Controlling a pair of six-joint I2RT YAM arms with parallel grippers.
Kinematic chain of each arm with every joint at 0, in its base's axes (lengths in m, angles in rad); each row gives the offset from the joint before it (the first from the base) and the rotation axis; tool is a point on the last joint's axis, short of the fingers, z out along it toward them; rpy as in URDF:
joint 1: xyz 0 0 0.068 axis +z
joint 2: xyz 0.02 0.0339 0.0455 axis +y
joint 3: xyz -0.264 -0.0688 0 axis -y
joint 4: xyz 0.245 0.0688 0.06 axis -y
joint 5: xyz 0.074 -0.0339 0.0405 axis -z
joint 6: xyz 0.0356 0 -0.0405 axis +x
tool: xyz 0 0 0 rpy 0 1.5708 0
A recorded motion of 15 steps. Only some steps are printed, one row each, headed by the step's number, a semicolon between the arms.
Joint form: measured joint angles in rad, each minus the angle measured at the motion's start. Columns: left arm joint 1, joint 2, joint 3, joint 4, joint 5, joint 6; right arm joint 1, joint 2, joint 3, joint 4, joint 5, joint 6.
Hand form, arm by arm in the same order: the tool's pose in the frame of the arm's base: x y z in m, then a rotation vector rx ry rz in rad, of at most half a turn. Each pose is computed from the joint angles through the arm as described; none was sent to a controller.
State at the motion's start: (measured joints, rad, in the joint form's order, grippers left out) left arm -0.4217 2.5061 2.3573 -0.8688 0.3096 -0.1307; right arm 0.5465 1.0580 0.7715 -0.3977 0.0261 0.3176
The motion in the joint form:
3: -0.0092 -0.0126 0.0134 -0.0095 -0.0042 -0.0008; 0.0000 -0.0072 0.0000 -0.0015 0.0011 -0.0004
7: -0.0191 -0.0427 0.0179 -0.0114 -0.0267 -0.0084; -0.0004 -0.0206 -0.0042 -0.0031 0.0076 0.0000
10: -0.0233 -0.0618 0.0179 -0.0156 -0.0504 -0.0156; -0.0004 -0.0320 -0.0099 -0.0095 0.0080 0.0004
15: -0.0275 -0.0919 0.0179 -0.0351 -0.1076 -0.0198; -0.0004 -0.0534 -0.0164 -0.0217 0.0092 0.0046
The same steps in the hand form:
3: 0.4854 -0.2349 0.2115 0.5065 2.5678 -0.5990; 0.1937 0.1167 0.2640 -0.2466 2.2718 0.4293
7: 0.4807 -0.2378 0.2282 0.5012 2.5371 -0.5820; 0.1918 0.1152 0.2652 -0.2411 2.2636 0.4253
10: 0.4778 -0.2380 0.2376 0.4879 2.5248 -0.5590; 0.1896 0.1138 0.2650 -0.2405 2.2643 0.4248
15: 0.4728 -0.2358 0.2513 0.4636 2.5154 -0.4927; 0.1857 0.1114 0.2660 -0.2348 2.2623 0.4268

